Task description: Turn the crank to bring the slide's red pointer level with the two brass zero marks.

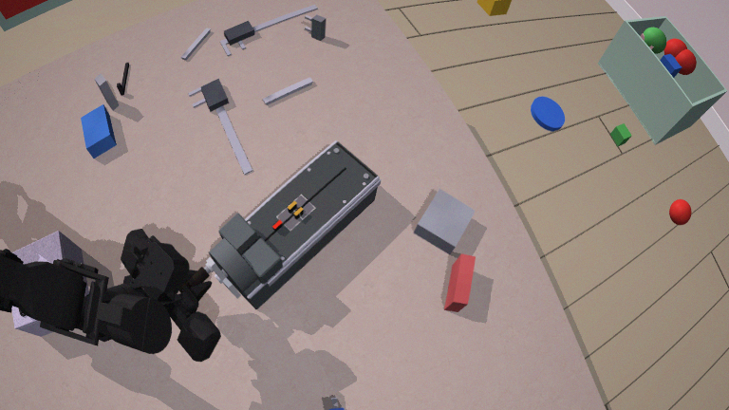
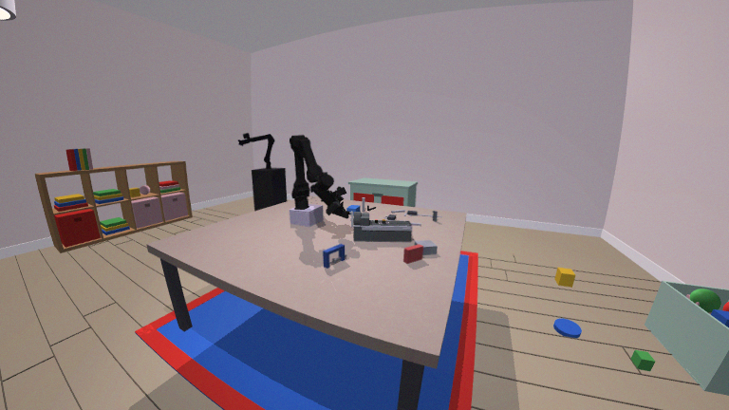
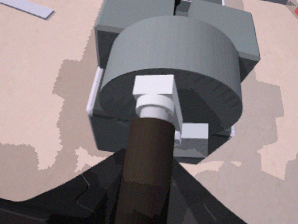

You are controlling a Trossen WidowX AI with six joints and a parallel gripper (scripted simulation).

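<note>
Now: the dark brown crank handle 2 cm behind my gripper tip and 2 cm above it. The rest, counted from my gripper tip: red pointer (13 cm ahead, 2 cm to the left, 1 cm below); red block (32 cm ahead, 17 cm to the right, 7 cm below); grey block (36 cm ahead, 8 cm to the right, 8 cm below).
</note>
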